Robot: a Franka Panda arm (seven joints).
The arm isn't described. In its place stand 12 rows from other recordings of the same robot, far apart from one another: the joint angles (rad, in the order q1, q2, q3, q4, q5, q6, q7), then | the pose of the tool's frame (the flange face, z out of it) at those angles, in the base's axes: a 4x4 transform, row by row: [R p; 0 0 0 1], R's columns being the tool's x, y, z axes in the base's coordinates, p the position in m.
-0.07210 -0.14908 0.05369 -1.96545 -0.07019 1.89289 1.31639 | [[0.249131 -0.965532 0.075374 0.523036], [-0.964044 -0.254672 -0.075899 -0.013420], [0.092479 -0.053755 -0.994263 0.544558], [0 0 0 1]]
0.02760 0.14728 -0.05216 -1.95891 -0.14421 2.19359 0.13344 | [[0.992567 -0.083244 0.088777 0.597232], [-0.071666 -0.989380 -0.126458 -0.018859], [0.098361 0.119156 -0.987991 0.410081], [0 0 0 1]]
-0.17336 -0.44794 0.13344 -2.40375 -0.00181 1.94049 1.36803 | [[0.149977 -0.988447 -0.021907 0.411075], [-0.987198 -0.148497 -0.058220 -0.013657], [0.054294 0.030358 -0.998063 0.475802], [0 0 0 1]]
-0.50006 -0.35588 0.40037 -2.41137 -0.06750 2.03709 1.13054 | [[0.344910 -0.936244 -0.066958 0.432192], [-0.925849 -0.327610 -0.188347 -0.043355], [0.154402 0.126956 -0.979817 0.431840], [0 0 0 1]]
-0.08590 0.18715 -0.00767 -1.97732 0.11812 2.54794 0.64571 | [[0.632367 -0.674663 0.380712 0.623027], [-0.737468 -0.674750 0.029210 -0.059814], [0.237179 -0.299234 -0.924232 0.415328], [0 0 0 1]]
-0.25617 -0.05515 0.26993 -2.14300 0.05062 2.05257 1.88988 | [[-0.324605 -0.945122 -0.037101 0.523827], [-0.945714 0.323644 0.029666 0.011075], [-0.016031 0.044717 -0.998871 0.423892], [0 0 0 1]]
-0.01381 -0.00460 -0.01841 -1.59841 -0.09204 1.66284 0.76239 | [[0.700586 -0.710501 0.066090 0.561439], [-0.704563 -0.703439 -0.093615 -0.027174], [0.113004 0.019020 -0.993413 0.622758], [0 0 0 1]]
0.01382 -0.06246 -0.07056 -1.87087 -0.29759 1.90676 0.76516 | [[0.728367 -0.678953 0.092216 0.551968], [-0.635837 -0.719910 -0.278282 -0.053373], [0.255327 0.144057 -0.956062 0.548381], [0 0 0 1]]
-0.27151 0.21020 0.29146 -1.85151 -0.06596 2.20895 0.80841 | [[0.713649 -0.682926 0.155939 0.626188], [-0.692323 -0.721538 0.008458 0.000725], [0.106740 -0.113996 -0.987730 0.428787], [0 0 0 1]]
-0.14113 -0.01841 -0.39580 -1.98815 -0.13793 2.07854 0.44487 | [[0.601953 -0.797674 0.037007 0.478882], [-0.785295 -0.599742 -0.153691 -0.294352], [0.144790 0.063454 -0.987426 0.480103], [0 0 0 1]]
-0.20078 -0.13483 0.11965 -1.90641 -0.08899 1.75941 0.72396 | [[0.705160 -0.708744 -0.020781 0.516876], [-0.706699 -0.700137 -0.101906 -0.046940], [0.057675 0.086546 -0.994577 0.553365], [0 0 0 1]]
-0.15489 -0.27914 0.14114 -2.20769 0.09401 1.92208 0.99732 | [[0.497949 -0.867181 -0.006695 0.468815], [-0.865967 -0.497635 0.049603 0.003842], [-0.046346 -0.018902 -0.998747 0.493423], [0 0 0 1]]
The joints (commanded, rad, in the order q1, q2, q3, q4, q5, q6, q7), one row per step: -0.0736, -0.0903, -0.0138, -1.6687, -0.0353, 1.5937, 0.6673; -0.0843, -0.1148, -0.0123, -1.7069, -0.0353, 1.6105, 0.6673; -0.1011, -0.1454, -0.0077, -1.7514, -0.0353, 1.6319, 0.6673; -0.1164, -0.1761, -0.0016, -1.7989, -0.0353, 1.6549, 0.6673; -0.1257, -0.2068, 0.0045, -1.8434, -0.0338, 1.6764, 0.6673; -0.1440, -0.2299, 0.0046, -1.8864, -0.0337, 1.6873, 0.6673; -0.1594, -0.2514, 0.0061, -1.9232, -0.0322, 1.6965, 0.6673; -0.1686, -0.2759, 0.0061, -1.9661, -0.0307, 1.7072, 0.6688; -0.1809, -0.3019, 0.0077, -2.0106, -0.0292, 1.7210, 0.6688; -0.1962, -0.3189, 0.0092, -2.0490, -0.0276, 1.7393, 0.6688; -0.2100, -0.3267, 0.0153, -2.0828, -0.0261, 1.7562, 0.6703; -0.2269, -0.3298, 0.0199, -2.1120, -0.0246, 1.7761, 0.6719; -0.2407, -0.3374, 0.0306, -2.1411, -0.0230, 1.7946, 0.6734; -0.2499, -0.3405, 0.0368, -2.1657, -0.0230, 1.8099, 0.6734; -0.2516, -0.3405, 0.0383, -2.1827, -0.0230, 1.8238, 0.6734; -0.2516, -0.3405, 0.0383, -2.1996, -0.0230, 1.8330, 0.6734; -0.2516, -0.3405, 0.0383, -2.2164, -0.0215, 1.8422, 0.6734; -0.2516, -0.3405, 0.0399, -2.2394, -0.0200, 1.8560, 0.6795
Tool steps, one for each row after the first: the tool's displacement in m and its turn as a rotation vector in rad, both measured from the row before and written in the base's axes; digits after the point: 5 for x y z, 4 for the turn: -0.00698, -0.00418, -0.00378, -0.0001, -0.0031, -0.0086; -0.00877, -0.00528, -0.00344, -0.0010, -0.0074, -0.0115; -0.00871, -0.00343, -0.00499, -0.0015, -0.0061, -0.0084; -0.00846, -0.00010, -0.00401, -0.0006, -0.0077, -0.0027; -0.00856, -0.00786, -0.00829, 0.0012, 0.0089, -0.0179; -0.00786, -0.00541, -0.00642, 0.0019, 0.0059, -0.0138; -0.00867, -0.00289, -0.00796, 0.0026, 0.0073, -0.0106; -0.00908, -0.00329, -0.00795, 0.0017, 0.0045, -0.0106; -0.00638, -0.00506, -0.00898, 0.0016, 0.0029, -0.0136; -0.00365, -0.00243, -0.01119, 0.0013, 0.0090, -0.0094; -0.00257, -0.00485, -0.01088, 0.0013, 0.0061, -0.0140; -0.00298, -0.00019, -0.00894, -0.0014, 0.0034, -0.0052; -0.00214, -0.00072, -0.00909, -0.0007, 0.0066, -0.0031; -0.00068, 0.00006, -0.00694, 0.0003, 0.0031, 0.0000; -0.00128, 0.00021, -0.00728, 0.0017, 0.0075, 0.0001; -0.00135, 0.00035, -0.00722, 0.0031, 0.0071, -0.0003; -0.00175, 0.00119, -0.00977, 0.0027, 0.0087, -0.0049
